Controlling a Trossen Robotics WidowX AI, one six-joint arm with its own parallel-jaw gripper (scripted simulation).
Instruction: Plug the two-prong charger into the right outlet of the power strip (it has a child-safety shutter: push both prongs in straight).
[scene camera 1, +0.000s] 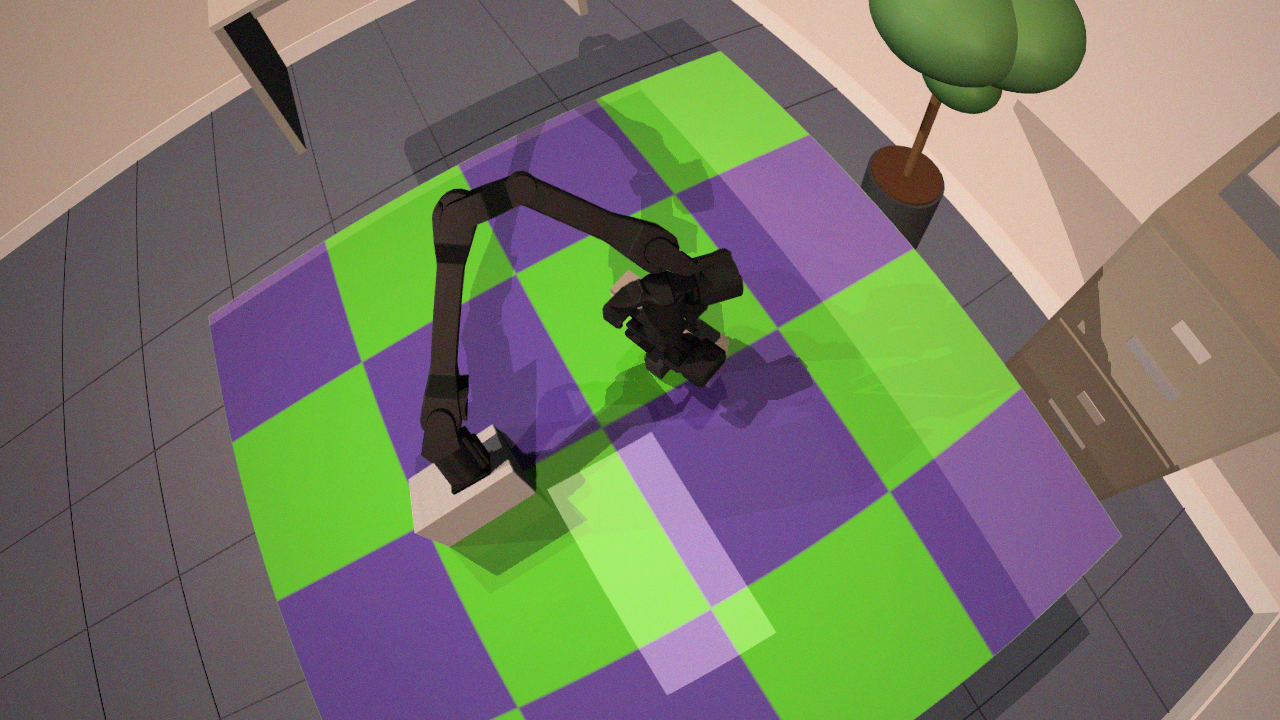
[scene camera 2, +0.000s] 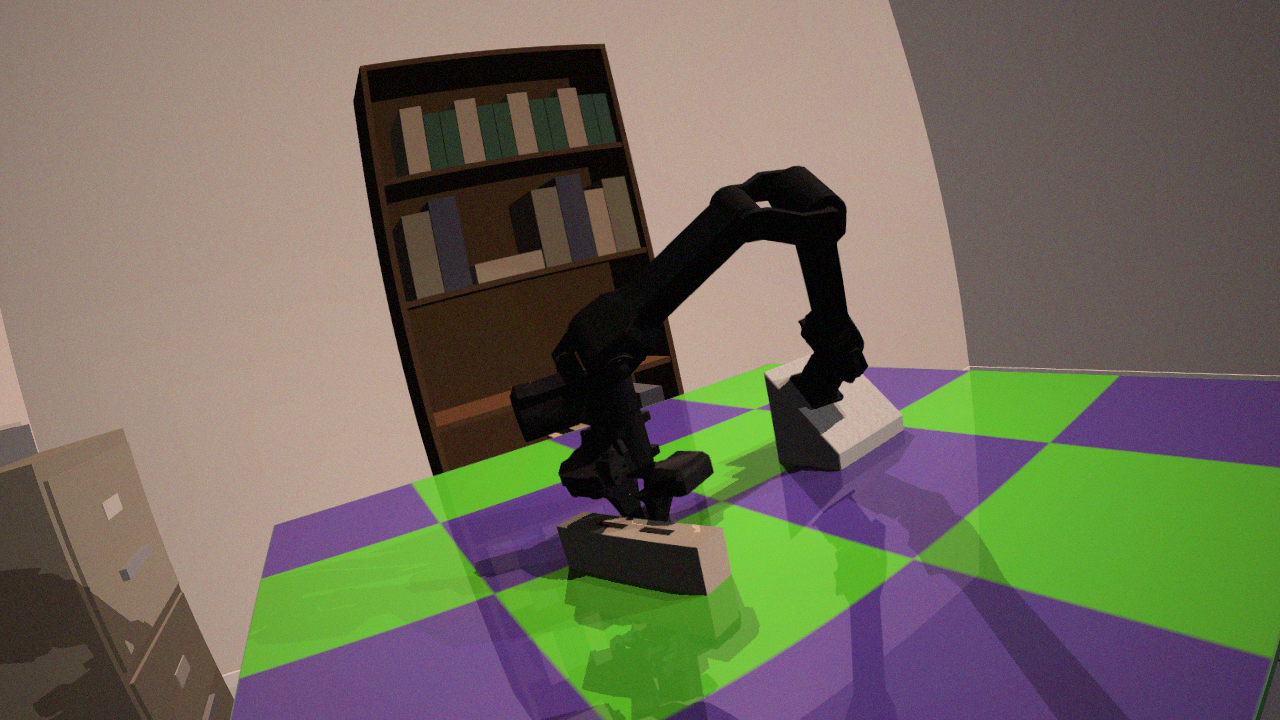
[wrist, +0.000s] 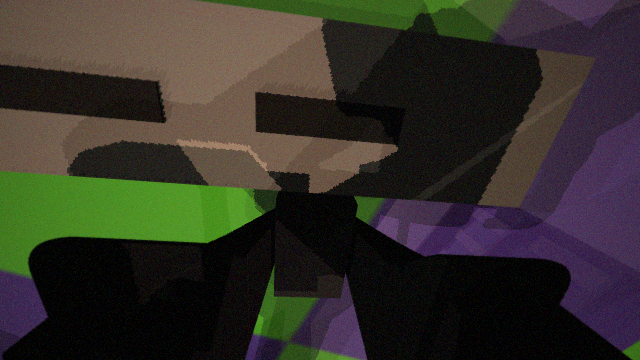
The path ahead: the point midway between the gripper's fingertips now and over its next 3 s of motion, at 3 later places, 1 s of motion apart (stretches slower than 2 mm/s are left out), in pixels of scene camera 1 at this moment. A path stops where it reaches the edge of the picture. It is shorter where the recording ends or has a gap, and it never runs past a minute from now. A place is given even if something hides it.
My gripper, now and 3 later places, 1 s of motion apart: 662, 360; 665, 357; 663, 360; 655, 370
